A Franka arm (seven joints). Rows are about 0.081 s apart.
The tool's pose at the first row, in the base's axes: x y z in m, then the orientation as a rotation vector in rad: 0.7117, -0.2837, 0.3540, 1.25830, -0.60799, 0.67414
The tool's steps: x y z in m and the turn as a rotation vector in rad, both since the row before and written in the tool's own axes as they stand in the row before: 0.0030, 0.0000, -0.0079, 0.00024, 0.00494, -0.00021; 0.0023, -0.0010, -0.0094, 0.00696, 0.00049, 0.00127; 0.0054, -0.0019, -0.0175, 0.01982, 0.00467, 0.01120; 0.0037, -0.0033, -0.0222, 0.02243, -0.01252, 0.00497; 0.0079, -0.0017, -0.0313, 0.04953, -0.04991, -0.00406; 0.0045, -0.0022, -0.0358, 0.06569, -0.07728, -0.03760
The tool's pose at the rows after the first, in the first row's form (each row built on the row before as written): 0.7141, -0.2756, 0.3546, 1.25658, -0.60372, 0.67699; 0.7168, -0.2663, 0.3537, 1.26255, -0.60226, 0.68095; 0.7225, -0.2488, 0.3529, 1.27649, -0.60042, 0.70049; 0.7278, -0.2270, 0.3492, 1.30138, -0.60761, 0.70552; 0.7346, -0.1954, 0.3487, 1.36909, -0.63106, 0.69016; 0.7394, -0.1596, 0.3470, 1.47057, -0.64707, 0.63496
